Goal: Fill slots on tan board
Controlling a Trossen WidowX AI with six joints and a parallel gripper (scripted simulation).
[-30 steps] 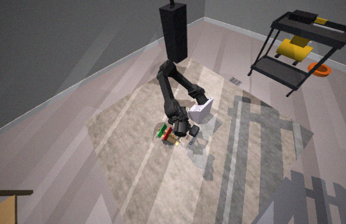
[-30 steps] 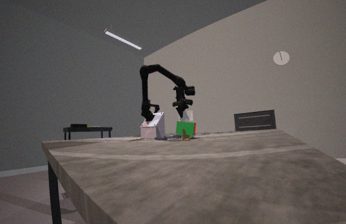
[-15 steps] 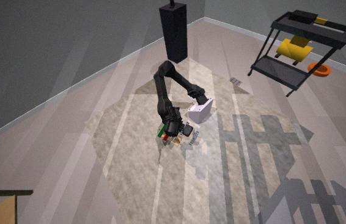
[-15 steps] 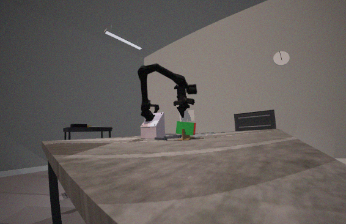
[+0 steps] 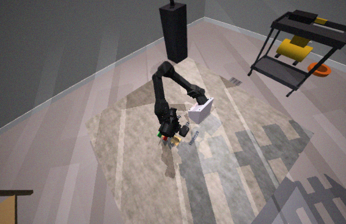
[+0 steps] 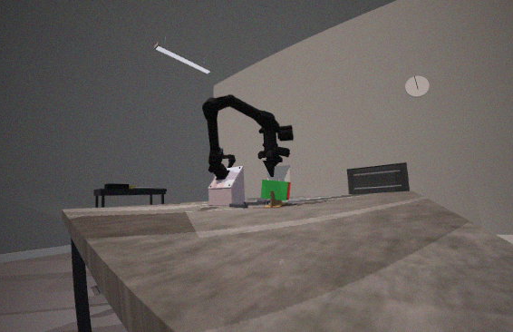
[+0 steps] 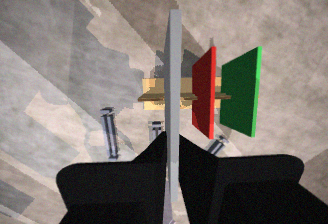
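The red board is 70 mm below my gripper tip, 40 mm to the right of it and 40 mm ahead of it. Round my gripper tip: tan board 90 mm below, 40 mm to the right, 40 mm ahead; then green board 90 mm to the right, 70 mm below, 50 mm ahead; then grey-white board 30 mm ahead, 10 mm to the left.
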